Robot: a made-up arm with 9 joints. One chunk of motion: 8 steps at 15 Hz.
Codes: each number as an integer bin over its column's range. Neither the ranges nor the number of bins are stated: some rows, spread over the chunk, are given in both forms.
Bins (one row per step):
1: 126 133 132 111 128 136 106 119 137
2: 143 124 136 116 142 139 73 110 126
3: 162 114 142 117 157 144 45 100 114
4: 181 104 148 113 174 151 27 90 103
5: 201 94 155 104 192 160 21 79 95
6: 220 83 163 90 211 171 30 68 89
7: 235 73 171 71 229 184 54 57 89
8: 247 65 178 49 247 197 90 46 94
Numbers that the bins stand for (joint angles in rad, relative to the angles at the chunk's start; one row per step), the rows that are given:
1: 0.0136 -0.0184 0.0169 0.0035 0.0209 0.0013 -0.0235 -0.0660 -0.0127
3: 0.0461 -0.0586 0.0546 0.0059 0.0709 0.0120 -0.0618 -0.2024 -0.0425
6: 0.0984 -0.1242 0.1336 -0.0047 0.1641 0.0480 -0.0712 -0.4320 -0.0748
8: 0.1228 -0.1624 0.1901 -0.0208 0.2262 0.0827 -0.0335 -0.5899 -0.0684
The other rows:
2: 0.0290 -0.0374 0.0320 0.0055 0.0450 0.0053 -0.0442 -0.1306 -0.0269
4: 0.0633 -0.0798 0.0772 0.0043 0.1002 0.0213 -0.0731 -0.2741 -0.0567
5: 0.0813 -0.1009 0.1035 0.0008 0.1313 0.0333 -0.0768 -0.3531 -0.0671
7: 0.1120 -0.1454 0.1638 -0.0122 0.1951 0.0653 -0.0561 -0.5109 -0.0748

